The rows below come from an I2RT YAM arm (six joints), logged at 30 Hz.
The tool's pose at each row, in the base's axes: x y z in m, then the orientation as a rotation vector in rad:
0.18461 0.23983 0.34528 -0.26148 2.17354 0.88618
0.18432 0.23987 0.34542 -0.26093 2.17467 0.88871
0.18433 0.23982 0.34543 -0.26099 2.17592 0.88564
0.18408 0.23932 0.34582 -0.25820 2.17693 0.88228
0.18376 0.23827 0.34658 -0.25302 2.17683 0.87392
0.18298 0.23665 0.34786 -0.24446 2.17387 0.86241
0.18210 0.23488 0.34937 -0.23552 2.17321 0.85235
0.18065 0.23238 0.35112 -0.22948 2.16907 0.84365
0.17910 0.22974 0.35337 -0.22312 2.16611 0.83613
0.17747 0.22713 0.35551 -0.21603 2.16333 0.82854
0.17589 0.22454 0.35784 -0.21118 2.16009 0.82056
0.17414 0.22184 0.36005 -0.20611 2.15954 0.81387
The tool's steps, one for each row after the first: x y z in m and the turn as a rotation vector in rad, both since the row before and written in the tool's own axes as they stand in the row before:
0.00010 0.00023 -0.00021 -0.00137 0.00123 0.00172
-0.00002 -0.00004 -0.00003 0.00237 0.00064 -0.00085
-0.00015 -0.00006 -0.00066 0.00339 -0.00060 0.00078
-0.00042 -0.00025 -0.00124 0.00739 -0.00320 -0.00002
-0.00053 -0.00022 -0.00213 0.01007 -0.00739 0.00001
-0.00066 -0.00020 -0.00239 0.00965 -0.00517 0.00157
-0.00053 -0.00042 -0.00331 0.00713 -0.00711 -0.00081
-0.00086 -0.00026 -0.00369 0.00666 -0.00594 0.00024
-0.00075 -0.00028 -0.00366 0.00699 -0.00600 0.00075
-0.00094 -0.00022 -0.00370 0.00647 -0.00575 -0.00098
-0.00077 -0.00032 -0.00381 0.00618 -0.00315 0.00047

